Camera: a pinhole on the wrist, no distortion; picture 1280 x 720 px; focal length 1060.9 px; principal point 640.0 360.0 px. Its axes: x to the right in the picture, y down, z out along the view. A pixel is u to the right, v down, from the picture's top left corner.
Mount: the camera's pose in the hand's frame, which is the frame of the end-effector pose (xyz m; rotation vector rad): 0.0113 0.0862 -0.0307 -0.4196 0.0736 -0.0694
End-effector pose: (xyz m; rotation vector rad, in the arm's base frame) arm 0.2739 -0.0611 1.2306 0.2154 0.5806 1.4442
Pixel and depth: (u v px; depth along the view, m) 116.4 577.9 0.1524
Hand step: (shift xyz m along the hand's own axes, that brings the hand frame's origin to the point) -0.0489 0.1825 0.0996
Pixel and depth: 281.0 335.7 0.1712
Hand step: -0.0319 0.1566 0.1301
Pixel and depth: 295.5 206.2 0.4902
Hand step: -0.1088 0.2327 0.4539
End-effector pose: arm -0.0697 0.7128 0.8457 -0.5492 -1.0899 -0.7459
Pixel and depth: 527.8 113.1 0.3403
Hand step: 0.0005 0.1546 0.3137
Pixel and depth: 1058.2 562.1 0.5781
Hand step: 0.2933 0.4014 0.4377
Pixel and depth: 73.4 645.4 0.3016
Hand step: -0.1189 0.2953 0.2199
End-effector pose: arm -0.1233 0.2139 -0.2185 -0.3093 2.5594 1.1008
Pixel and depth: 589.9 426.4 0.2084
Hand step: 0.0200 0.1831 0.1543
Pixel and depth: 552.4 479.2 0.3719
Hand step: 0.0148 0.2771 0.2926
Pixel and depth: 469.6 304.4 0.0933
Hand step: 0.0041 0.1207 0.0571
